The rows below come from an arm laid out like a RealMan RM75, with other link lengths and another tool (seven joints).
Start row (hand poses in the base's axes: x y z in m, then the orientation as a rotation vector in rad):
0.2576 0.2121 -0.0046 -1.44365 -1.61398 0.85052
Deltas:
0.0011 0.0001 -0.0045 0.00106 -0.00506 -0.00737
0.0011 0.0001 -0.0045 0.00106 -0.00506 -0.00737
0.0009 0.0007 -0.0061 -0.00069 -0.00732 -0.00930
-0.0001 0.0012 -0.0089 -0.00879 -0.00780 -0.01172
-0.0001 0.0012 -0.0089 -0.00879 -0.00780 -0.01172
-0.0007 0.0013 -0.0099 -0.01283 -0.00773 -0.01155
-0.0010 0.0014 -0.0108 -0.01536 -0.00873 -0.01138
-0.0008 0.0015 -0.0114 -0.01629 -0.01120 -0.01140
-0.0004 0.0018 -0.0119 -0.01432 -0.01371 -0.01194
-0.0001 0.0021 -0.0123 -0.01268 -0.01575 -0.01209
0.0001 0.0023 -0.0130 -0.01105 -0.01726 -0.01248
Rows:
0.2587 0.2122 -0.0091 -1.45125 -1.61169 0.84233
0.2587 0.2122 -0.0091 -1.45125 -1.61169 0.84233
0.2585 0.2128 -0.0107 -1.45525 -1.61135 0.84149
0.2575 0.2133 -0.0135 -1.46286 -1.60792 0.84727
0.2575 0.2133 -0.0135 -1.46286 -1.60792 0.84727
0.2569 0.2134 -0.0145 -1.46550 -1.60714 0.85112
0.2566 0.2135 -0.0154 -1.46779 -1.60748 0.85295
0.2568 0.2136 -0.0160 -1.47003 -1.60909 0.85231
0.2572 0.2139 -0.0165 -1.47065 -1.61091 0.84869
0.2575 0.2142 -0.0169 -1.47092 -1.61264 0.84587
0.2577 0.2144 -0.0176 -1.47102 -1.61378 0.84324

